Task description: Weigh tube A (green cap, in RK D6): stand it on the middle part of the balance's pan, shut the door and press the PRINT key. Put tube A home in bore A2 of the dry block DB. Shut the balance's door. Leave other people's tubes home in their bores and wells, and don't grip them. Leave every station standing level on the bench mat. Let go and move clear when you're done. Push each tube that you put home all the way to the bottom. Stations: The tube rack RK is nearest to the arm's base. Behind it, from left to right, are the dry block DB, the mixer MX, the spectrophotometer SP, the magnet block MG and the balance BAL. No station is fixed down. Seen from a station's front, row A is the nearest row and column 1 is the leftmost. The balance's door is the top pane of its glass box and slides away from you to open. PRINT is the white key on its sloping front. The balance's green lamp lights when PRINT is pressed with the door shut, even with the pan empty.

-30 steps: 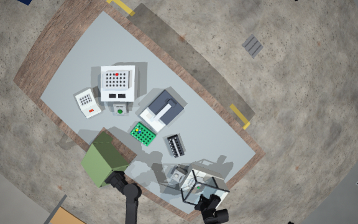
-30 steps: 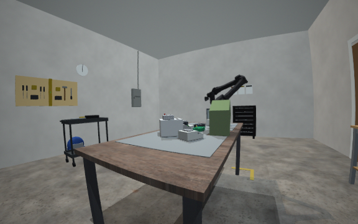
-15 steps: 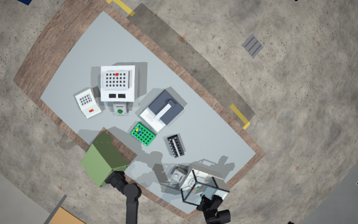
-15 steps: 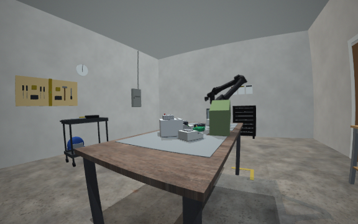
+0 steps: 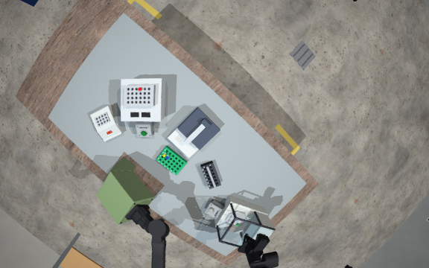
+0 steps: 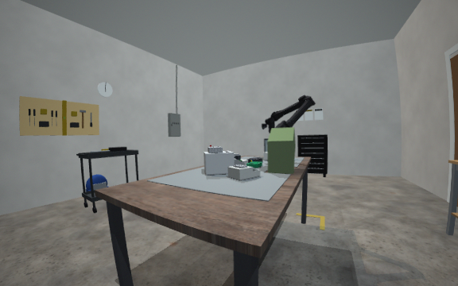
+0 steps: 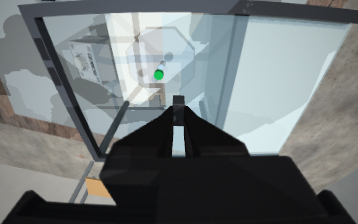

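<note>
The green-capped tube lies 1 cm behind my hand, 3 cm to the left of it and 12 cm below it. Also, from my hand: sliding door 1 cm ahead, 3 cm to the right, 1 cm below; then white print key 6 cm behind, 17 cm to the left, 15 cm below; then balance pan 1 cm behind, 3 cm to the left, 15 cm below.
</note>
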